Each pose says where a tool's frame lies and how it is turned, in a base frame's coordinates. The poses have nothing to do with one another.
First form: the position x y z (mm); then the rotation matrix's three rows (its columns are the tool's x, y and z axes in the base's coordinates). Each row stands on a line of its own.
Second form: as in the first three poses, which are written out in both.
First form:
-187 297 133
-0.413 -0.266 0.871
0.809 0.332 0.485
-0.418 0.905 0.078
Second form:
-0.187 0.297 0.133
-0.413 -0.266 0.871
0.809 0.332 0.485
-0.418 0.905 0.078

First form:
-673 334 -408
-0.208 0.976 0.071
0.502 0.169 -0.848
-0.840 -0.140 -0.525
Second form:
-0.673 0.334 -0.408
-0.208 0.976 0.071
0.502 0.169 -0.848
-0.840 -0.140 -0.525

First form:
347 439 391
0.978 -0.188 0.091
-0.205 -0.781 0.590
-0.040 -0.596 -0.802
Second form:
0.347 0.439 0.391
0.978 -0.188 0.091
-0.205 -0.781 0.590
-0.040 -0.596 -0.802

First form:
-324 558 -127
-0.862 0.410 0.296
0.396 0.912 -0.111
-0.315 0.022 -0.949
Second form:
-0.324 0.558 -0.127
-0.862 0.410 0.296
0.396 0.912 -0.111
-0.315 0.022 -0.949

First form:
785 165 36
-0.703 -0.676 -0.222
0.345 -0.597 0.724
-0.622 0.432 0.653
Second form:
0.785 0.165 0.036
-0.703 -0.676 -0.222
0.345 -0.597 0.724
-0.622 0.432 0.653

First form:
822 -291 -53
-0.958 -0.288 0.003
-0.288 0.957 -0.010
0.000 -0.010 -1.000
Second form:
0.822 -0.291 -0.053
-0.958 -0.288 0.003
-0.288 0.957 -0.010
0.000 -0.010 -1.000

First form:
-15 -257 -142
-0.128 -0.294 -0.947
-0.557 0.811 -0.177
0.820 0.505 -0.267
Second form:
-0.015 -0.257 -0.142
-0.128 -0.294 -0.947
-0.557 0.811 -0.177
0.820 0.505 -0.267

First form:
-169 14 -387
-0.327 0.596 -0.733
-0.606 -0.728 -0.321
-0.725 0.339 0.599
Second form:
-0.169 0.014 -0.387
-0.327 0.596 -0.733
-0.606 -0.728 -0.321
-0.725 0.339 0.599

